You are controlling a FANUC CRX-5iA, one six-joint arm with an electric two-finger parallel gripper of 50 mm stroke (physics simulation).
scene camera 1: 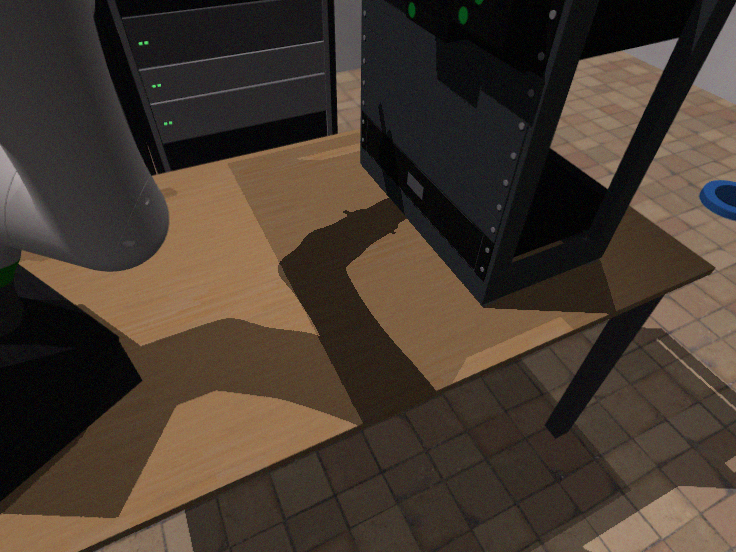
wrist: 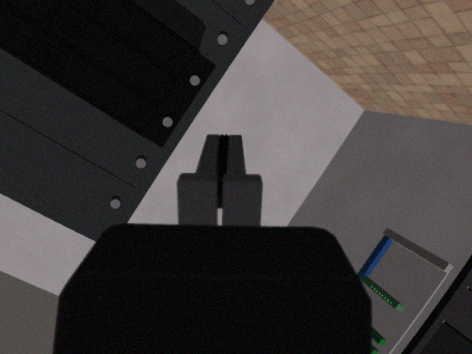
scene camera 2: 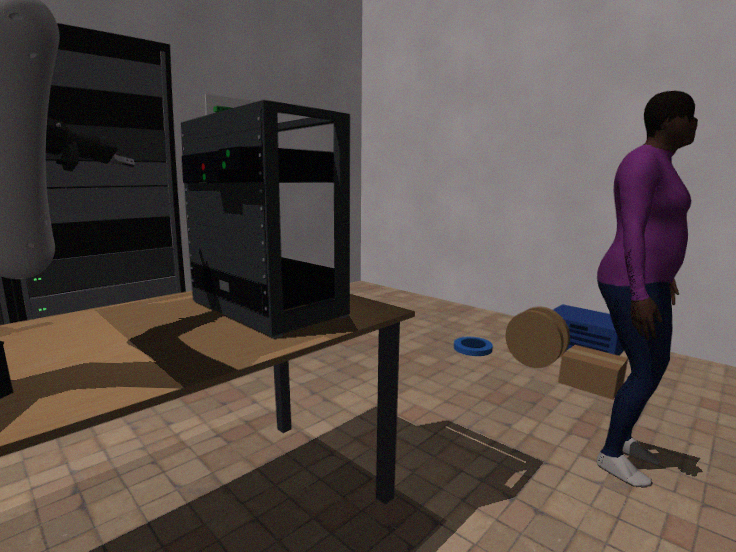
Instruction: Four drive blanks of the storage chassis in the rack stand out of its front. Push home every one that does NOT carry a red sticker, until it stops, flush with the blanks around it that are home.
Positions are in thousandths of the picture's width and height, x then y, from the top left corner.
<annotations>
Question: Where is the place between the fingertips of the gripper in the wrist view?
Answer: At 476, 445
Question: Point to a rack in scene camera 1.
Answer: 623, 204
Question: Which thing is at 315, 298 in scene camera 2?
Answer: A rack.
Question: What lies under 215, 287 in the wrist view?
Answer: A rack.
</annotations>
